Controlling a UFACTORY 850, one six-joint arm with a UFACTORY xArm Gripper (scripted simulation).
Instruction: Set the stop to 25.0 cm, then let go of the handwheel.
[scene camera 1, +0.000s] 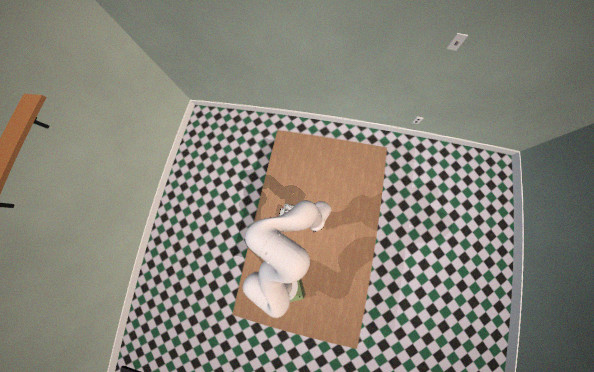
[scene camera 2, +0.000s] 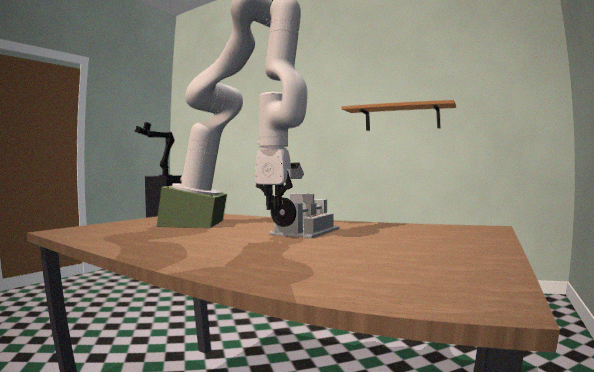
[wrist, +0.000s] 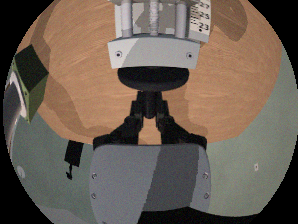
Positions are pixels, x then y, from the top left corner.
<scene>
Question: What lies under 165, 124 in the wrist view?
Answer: My gripper.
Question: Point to my gripper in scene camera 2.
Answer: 274, 209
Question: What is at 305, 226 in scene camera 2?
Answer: A grey stop fixture.
</scene>
